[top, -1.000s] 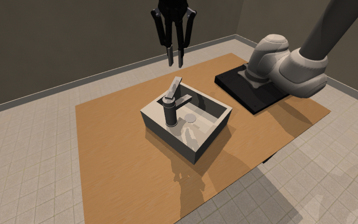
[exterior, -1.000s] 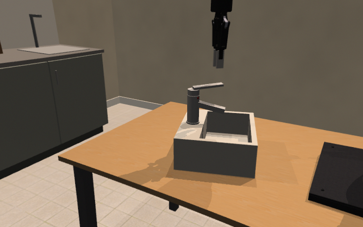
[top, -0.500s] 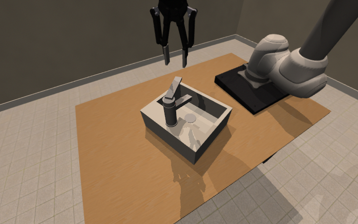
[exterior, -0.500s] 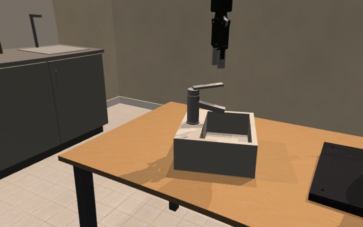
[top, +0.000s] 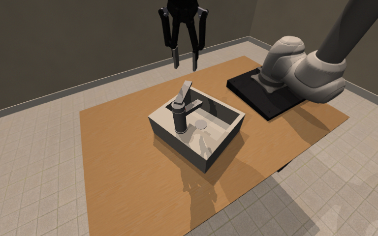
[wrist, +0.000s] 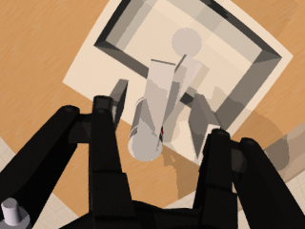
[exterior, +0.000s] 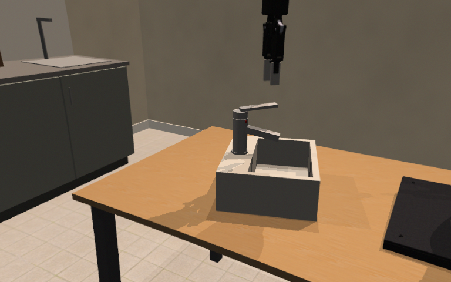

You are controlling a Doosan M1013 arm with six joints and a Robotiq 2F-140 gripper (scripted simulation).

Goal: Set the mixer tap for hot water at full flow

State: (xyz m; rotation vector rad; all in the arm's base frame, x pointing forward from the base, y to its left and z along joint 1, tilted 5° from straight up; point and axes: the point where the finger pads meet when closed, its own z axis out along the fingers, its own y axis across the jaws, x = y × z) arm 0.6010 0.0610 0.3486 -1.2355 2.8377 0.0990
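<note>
Right now my hand is 3 cm short of the flat lever, 3 cm to the right of it and 11 cm above it. Also, from my hand: grey mixer tap: 4 cm ahead, 5 cm to the left, 15 cm below; square sink basin: 4 cm behind, 2 cm to the left, 34 cm below.
</note>
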